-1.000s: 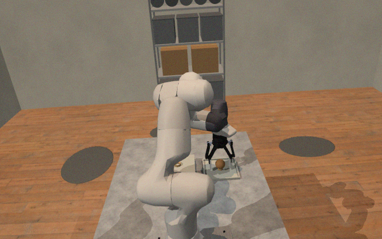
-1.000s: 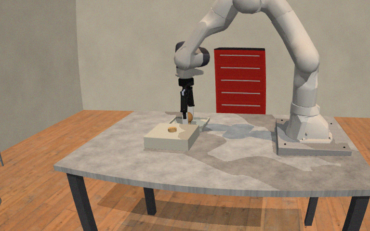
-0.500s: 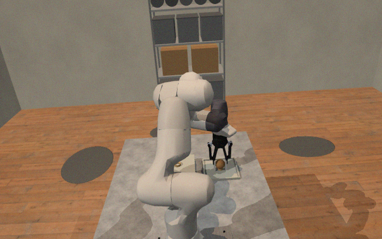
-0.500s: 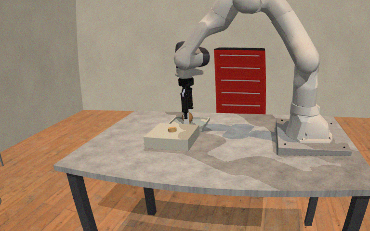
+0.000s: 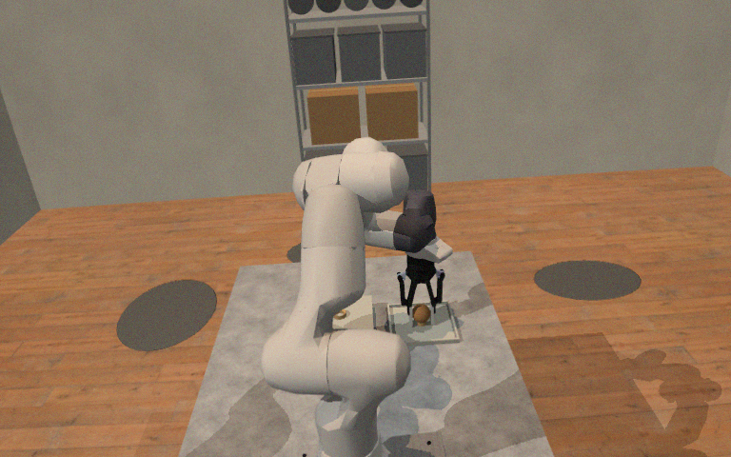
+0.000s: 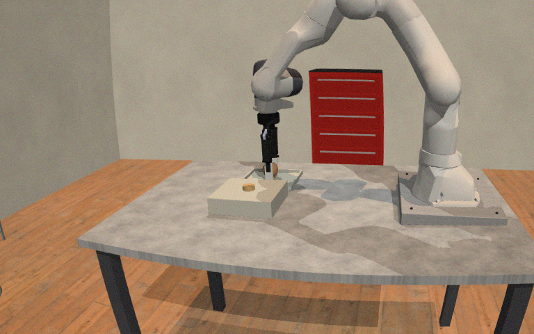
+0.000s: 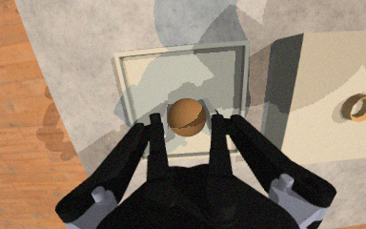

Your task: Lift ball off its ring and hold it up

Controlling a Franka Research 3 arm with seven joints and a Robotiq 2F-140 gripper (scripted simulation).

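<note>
My hand is 3 cm above the shallow tray. Also, from my hand: orange ball (right at my hand); then higher stand (23 cm to the left, 2 cm behind).
</note>
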